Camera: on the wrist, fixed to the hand. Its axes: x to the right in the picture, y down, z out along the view.
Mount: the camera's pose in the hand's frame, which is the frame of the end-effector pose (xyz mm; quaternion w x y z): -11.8 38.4 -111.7 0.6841 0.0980 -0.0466 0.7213
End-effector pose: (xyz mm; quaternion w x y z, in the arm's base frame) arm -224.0 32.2 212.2 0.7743 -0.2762 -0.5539 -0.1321
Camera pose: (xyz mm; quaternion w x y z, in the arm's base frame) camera -120.9 -1.9 164.3 0.6262 -0.5187 -0.2287 0.5353
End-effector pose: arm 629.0 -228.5 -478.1 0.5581 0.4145 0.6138 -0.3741
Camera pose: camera 623.1 -112.1 -455.4 0.6396 0.7635 0.0583 0.0672
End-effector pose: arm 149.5 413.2 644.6 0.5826 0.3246 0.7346 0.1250
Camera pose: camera 58.9 456.7 707.7 0.3108 0.8148 0.2535 0.4186
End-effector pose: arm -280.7 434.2 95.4 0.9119 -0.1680 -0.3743 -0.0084
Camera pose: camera -207.8 434.2 1.7 0.6289 -0.2959 -0.1782 0.6965
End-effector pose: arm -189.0 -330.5 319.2 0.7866 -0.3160 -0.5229 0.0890
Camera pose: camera -88.7 -351.1 259.2 0.4805 -0.5121 -0.1577 0.6942
